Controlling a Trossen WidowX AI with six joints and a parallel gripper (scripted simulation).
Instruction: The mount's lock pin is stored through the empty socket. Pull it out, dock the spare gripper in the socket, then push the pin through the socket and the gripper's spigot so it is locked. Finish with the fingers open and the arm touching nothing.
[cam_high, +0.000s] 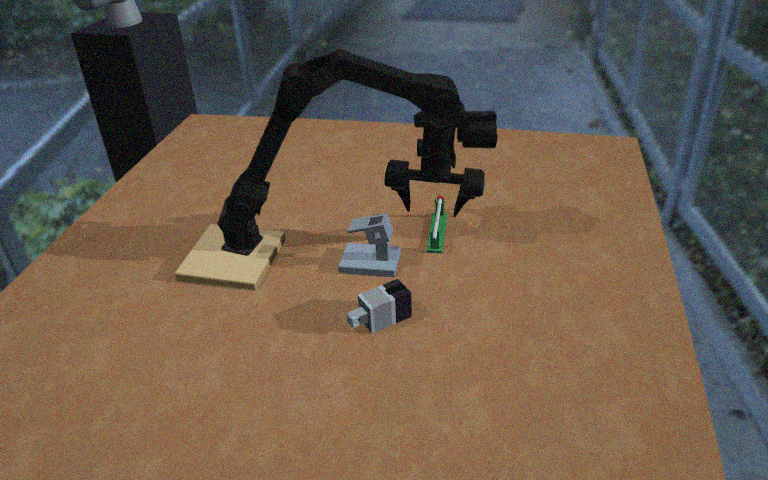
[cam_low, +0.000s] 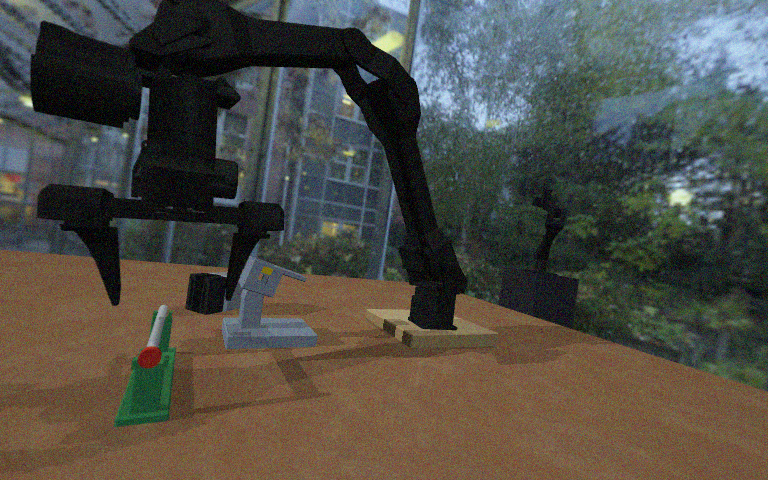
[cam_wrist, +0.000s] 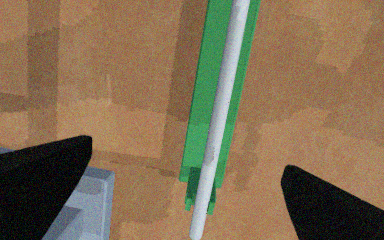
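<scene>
The green cradle lies 40 mm below my gripper tip and 30 mm to the left of it. Round my gripper tip: socket: 110 mm to the right, 80 mm behind, 10 mm below; spare gripper: 260 mm to the right, 40 mm below, 20 mm behind.
</scene>
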